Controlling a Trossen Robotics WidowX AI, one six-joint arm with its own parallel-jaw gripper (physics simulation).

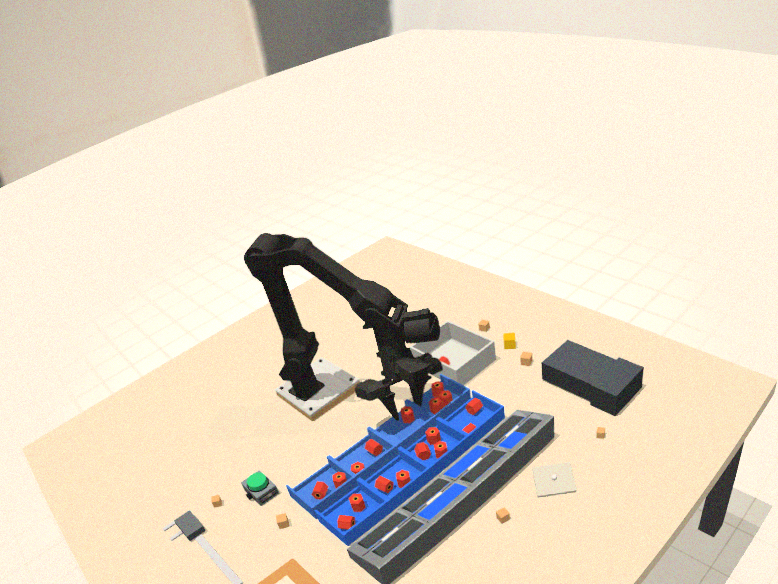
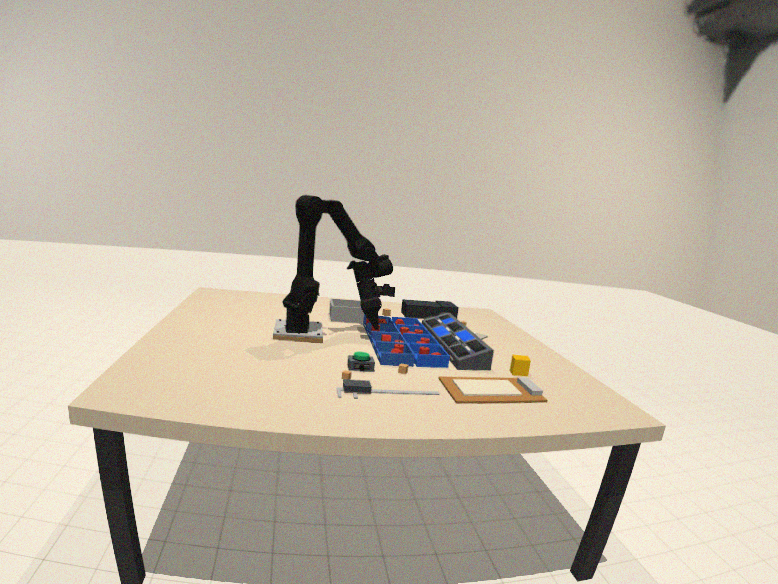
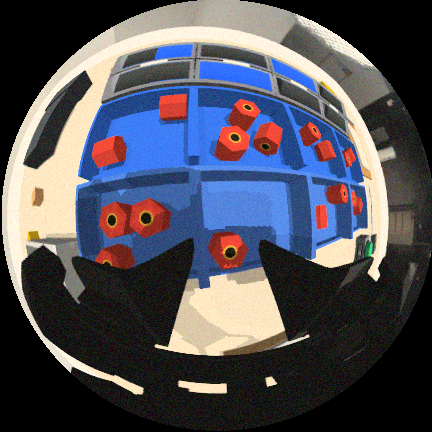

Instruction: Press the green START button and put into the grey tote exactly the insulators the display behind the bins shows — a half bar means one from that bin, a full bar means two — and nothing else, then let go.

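Pixels of known places: gripper, fingertip midpoint: (image 1: 408,415) (image 2: 376,328) (image 3: 226,244); arm's base, origin of the base link: (image 1: 306,388) (image 2: 296,329).
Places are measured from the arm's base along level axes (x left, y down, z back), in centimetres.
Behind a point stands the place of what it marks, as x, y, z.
Note:
My gripper (image 1: 408,411) @(6.5, 0.2, -26.0) (image 2: 375,326) @(6.5, 0.2, -26.0) (image 3: 226,244) @(6.5, 0.2, -26.0) is open, its fingertips low at the arm-side edge of the blue bins (image 2: 433,361) (image 3: 245,200). A red insulator (image 1: 407,414) @(5.8, -0.8, -26.6) (image 3: 227,250) @(6.7, -0.9, -25.9) lies between the spread fingers, not gripped, in a bin of the arm-side row. Three red insulators lie in the bin beside it, on the tote side; other bins hold more. The grey tote (image 1: 474,368) @(26.0, 0.0, -28.8) (image 2: 345,309) @(21.3, -2.3, -18.1) has a red piece (image 1: 444,360) @(24.1, -0.8, -21.7) inside, partly hidden. The green START button (image 1: 257,481) @(-26.6, -1.8, -15.8) (image 2: 361,355) @(-27.9, -1.6, -14.5) is at the bins' other end. The display (image 1: 466,462) @(0.6, -2.4, -46.7) (image 3: 235,75) @(2.3, -1.5, -44.3) shows two full blue bars and one half bar.
A dark stepped box (image 1: 590,374) @(33.8, -2.9, -54.3) (image 2: 429,308) @(31.5, -2.1, -51.4) stands beyond the tote. A yellow block (image 1: 509,340) @(38.3, -0.2, -29.9) and small orange cubes (image 1: 526,358) @(35.0, 0.2, -36.9) (image 1: 282,520) @(-29.2, 0.3, -26.0) lie around. A caliper (image 1: 189,525) @(-42.4, 0.3, -11.8) (image 2: 356,386) @(-44.1, 0.4, -10.5) and a clipboard (image 2: 487,398) @(-48.9, 1.6, -40.2) lie near the button's end.

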